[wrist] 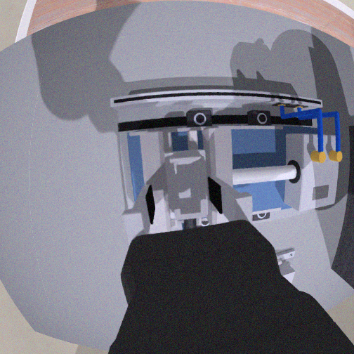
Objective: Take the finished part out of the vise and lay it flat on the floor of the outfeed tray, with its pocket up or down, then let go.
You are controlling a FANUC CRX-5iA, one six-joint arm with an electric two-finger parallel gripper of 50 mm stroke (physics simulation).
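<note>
The finished part (186, 175), a grey block with a pocket on its upper face, sits between the jaws of the vise (302, 192). It lies mostly in shadow, so the pocket's outline is faint. My gripper (180, 192) is open, with one black-padded finger to the left and one to the right of the part's near portion. The fingers look apart from the part; how far they are above it is hard to tell. The black gripper body hides what lies below. The outfeed tray does not show in the wrist view.
Blue bent pipes (320, 132) with yellow tips stand over the vise's right end. A white screw rod (262, 174) runs to the right block. A long pale rail (215, 98) lies behind the vise. A small metal piece (287, 256) shows at lower right, beside the gripper body.
</note>
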